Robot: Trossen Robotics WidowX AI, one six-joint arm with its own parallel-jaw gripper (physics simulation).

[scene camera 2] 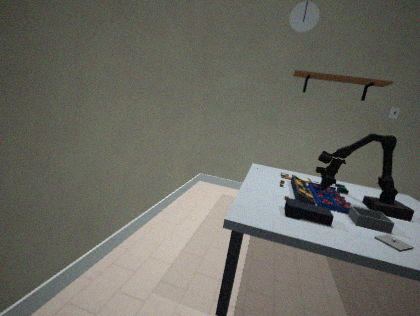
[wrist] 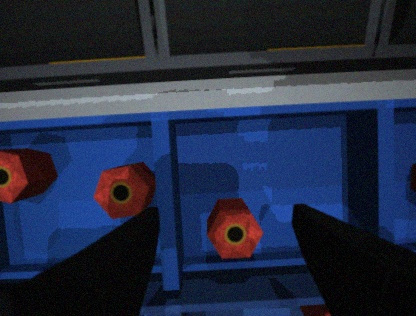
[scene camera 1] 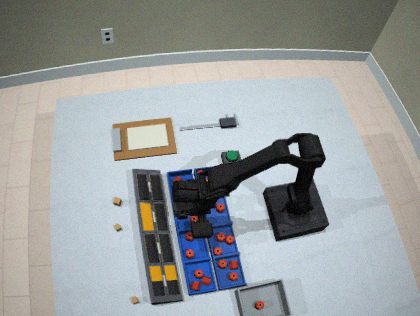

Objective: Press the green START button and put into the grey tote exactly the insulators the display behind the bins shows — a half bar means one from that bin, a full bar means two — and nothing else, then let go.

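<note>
My gripper (scene camera 2: 325, 187) (wrist: 226, 215) is open and empty above the second bin from the far end in the blue bins' row beside the display. One red insulator (scene camera 1: 194, 218) (wrist: 235, 233) lies there, seen between the fingers. In scene camera 1 the arm hides the fingertips. The display (scene camera 1: 147, 173) shows a full yellow bar in the left column, second from the top, and half bars in both bottom cells; the other cells are dark. One red insulator (scene camera 1: 259, 305) lies in the grey tote (scene camera 1: 285, 298) (scene camera 2: 370, 219). The green START button (scene camera 1: 231, 156) stands beyond the bins.
Blue bins (scene camera 1: 197, 261) (wrist: 161, 150) hold more red insulators, with low walls between compartments. A clipboard (scene camera 1: 147, 137) and a caliper (scene camera 1: 228, 122) lie at the far side. Small tan blocks (scene camera 1: 117, 201) lie beside the display. A black box (scene camera 2: 308, 212) and a flat plate (scene camera 2: 394, 242) are near the tote.
</note>
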